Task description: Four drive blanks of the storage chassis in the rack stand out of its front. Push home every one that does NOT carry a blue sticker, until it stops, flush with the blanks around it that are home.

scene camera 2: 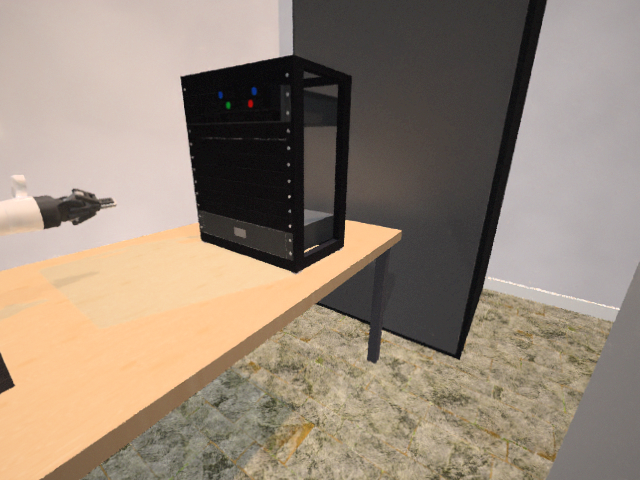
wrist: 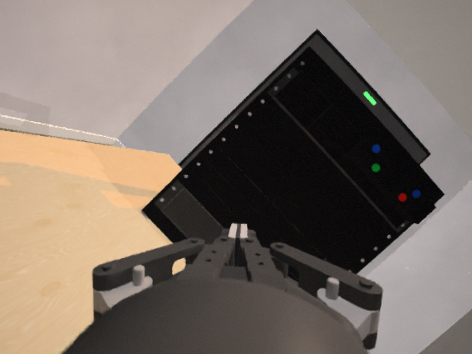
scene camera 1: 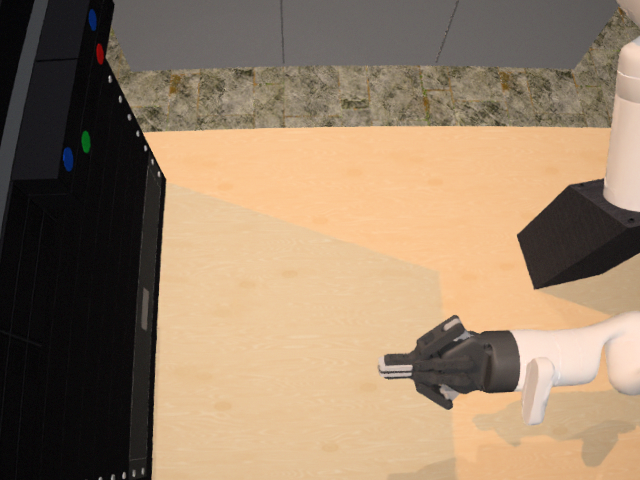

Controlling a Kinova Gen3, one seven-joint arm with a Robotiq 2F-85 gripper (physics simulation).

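Frame: origin at the arm's base, x left, y up, z ahead, level; centimetres.
Where they show: gripper, fingertip midpoint: [scene camera 2: 115,202] [wrist: 238,234] [scene camera 1: 378,367]; arm's base, link origin: [scene camera 1: 637,196].
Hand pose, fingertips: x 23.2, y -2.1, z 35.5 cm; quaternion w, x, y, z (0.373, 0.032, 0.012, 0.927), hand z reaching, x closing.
Observation:
Each offset is from my fingertips to the top centre of the thing. "spot": to the spot under its first point. Level surfaces: height alone.
A black rack [scene camera 1: 147,330] [scene camera 2: 296,170] [wrist: 180,167] holds the dark storage chassis near its top. Four blanks there carry stickers: a left blue sticker @[dx -11.2, dy +29.1, dz +27.9 cm] [scene camera 1: 68,159] [scene camera 2: 220,95] [wrist: 376,148], a green sticker @[dx -14.3, dy +26.2, dz +28.1 cm] [scene camera 1: 85,141] [scene camera 2: 227,104] [wrist: 375,167], a red sticker @[dx -23.5, dy +26.2, dz +28.8 cm] [scene camera 1: 99,53] [scene camera 2: 250,103] [wrist: 402,197] and a right blue sticker @[dx -25.1, dy +29.1, dz +28.9 cm] [scene camera 1: 92,19] [scene camera 2: 253,90] [wrist: 416,193]. Green and red sit lower than the blues. The dark blank outlines and how far each stands out are hard to tell. My gripper [scene camera 1: 387,368] [scene camera 2: 108,203] [wrist: 238,234] is shut and empty, apart from the rack front, lower than the stickers.
The rack stands on a wooden table @[dy -23.9 cm] [scene camera 1: 289,217] [scene camera 2: 170,330] [wrist: 45,215]. A grey panel @[spot: dx -8.8, dy -14.6, dz +32.8 cm] [scene camera 2: 240,232] is low in its front. A tall dark cabinet [scene camera 2: 413,155] stands behind it. The black arm mount [scene camera 1: 573,232] is at the right in scene camera 1. A green light [wrist: 369,98] shows at the rack top.

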